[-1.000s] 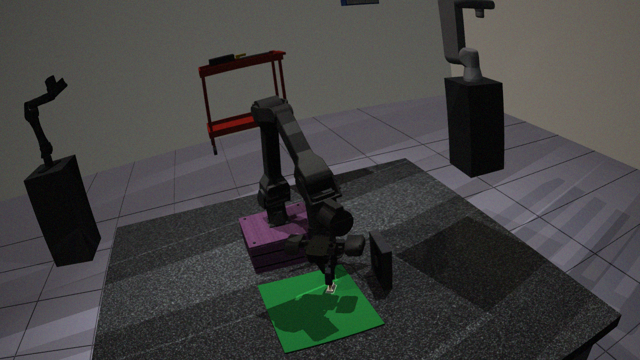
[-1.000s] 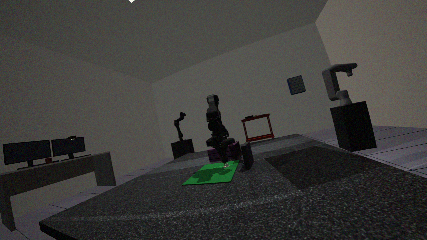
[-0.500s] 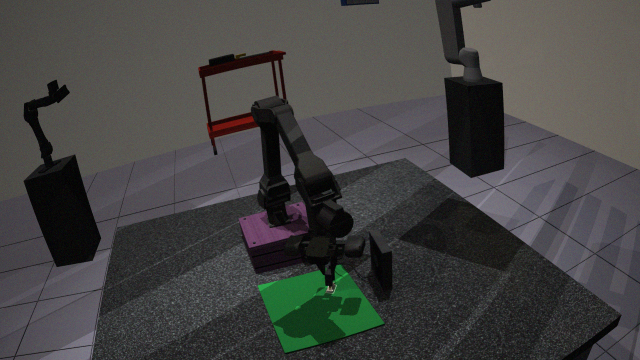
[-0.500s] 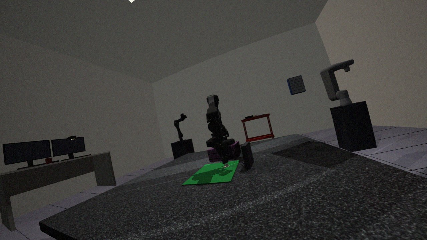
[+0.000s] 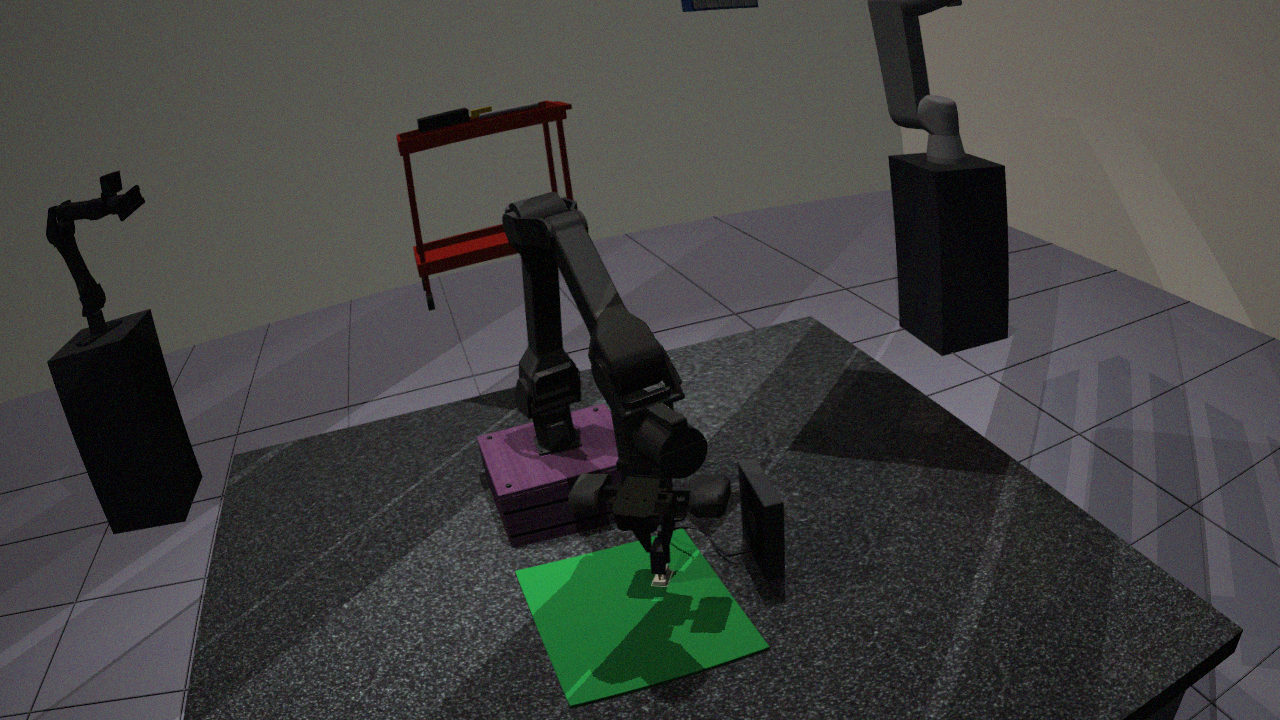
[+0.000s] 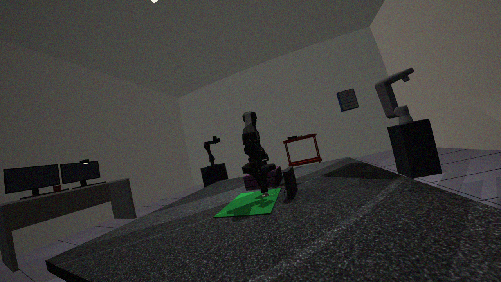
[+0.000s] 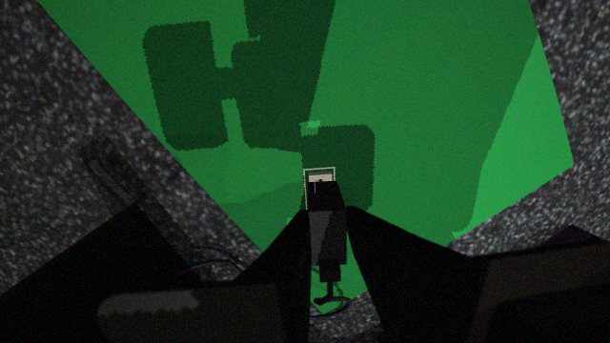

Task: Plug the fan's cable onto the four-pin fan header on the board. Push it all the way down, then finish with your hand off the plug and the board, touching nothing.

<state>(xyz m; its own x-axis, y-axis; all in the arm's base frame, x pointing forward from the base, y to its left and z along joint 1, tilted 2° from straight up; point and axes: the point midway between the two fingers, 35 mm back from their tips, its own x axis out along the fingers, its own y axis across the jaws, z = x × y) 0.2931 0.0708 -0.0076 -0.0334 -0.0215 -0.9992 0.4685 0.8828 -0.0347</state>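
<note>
My gripper tip is now 10 mm past the white four-pin header and 60 mm above it. Also, from my gripper tip: black fan (10 mm behind, 130 mm to the left); then green board (40 mm ahead, 50 mm to the right, 70 mm below); then dark fan plug (10 mm behind, 20 mm below).
</note>
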